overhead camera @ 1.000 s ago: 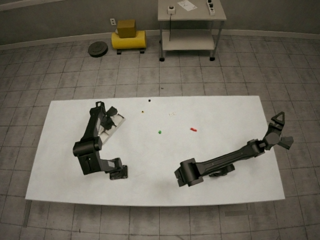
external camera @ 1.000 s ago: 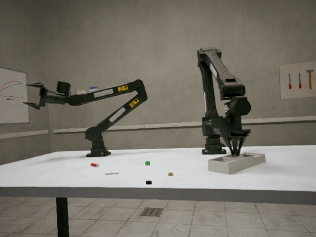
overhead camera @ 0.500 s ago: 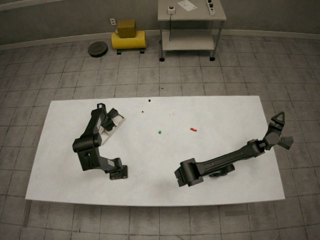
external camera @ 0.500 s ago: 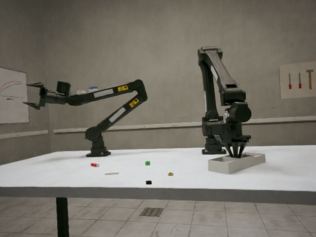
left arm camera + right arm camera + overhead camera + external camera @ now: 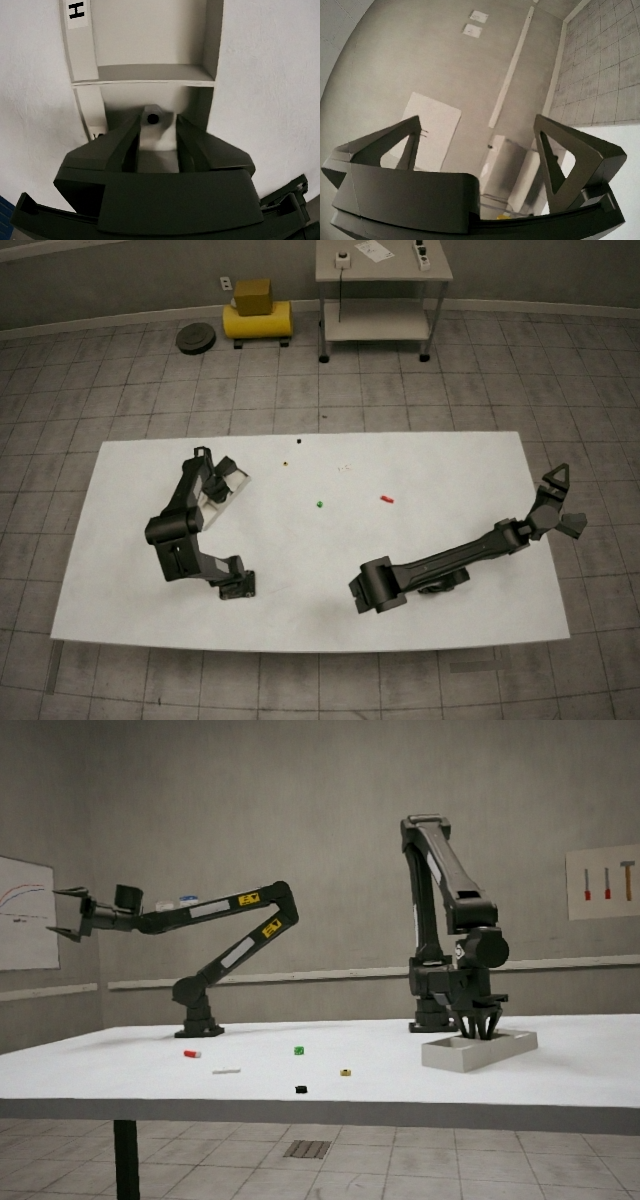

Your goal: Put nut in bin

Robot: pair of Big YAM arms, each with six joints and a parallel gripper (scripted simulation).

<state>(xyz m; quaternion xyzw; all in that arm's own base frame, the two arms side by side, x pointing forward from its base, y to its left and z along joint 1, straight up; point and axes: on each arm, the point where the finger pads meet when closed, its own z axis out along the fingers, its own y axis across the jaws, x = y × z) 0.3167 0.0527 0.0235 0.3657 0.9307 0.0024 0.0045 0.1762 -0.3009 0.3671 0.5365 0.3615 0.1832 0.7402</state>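
Right now the bin is 10 mm to the left of my left hand, 10 mm below it and 10 mm ahead of it. Round my left hand: grey nut (10 mm below); then yellow nut (230 mm to the right, 140 mm ahead, 20 mm below); then green cube (360 mm to the right, 30 mm behind, 20 mm below).
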